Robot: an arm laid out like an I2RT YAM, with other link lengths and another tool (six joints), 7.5 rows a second.
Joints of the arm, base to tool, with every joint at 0 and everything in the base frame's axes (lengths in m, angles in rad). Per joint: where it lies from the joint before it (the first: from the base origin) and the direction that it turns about. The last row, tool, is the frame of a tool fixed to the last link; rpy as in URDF.
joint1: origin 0 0 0.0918 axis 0 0 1
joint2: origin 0.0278 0.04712 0.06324 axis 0 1 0
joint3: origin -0.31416 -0.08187 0 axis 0 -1 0
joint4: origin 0.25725 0.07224 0.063 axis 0 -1 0
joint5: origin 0.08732 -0.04 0.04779 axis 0 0 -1
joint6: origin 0.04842 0 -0.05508 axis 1 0 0
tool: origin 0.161 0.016 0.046 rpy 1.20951 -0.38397 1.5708
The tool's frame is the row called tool.
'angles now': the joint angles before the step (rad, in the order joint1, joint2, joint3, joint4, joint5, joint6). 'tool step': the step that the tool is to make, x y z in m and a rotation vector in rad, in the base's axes. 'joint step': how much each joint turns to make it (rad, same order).
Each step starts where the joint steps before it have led.
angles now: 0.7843, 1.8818, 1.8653, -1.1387, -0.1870, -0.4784
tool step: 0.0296, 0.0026, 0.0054, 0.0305, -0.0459, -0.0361
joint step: -0.0309, 0.0243, 0.0266, 0.0519, 0.0113, 0.0004
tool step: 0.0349, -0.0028, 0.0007, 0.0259, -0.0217, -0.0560
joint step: -0.0448, 0.0403, 0.0380, 0.0379, 0.0010, 0.0124
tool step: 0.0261, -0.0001, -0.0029, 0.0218, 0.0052, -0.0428
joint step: -0.0324, 0.0498, 0.0499, 0.0133, -0.0124, 0.0192
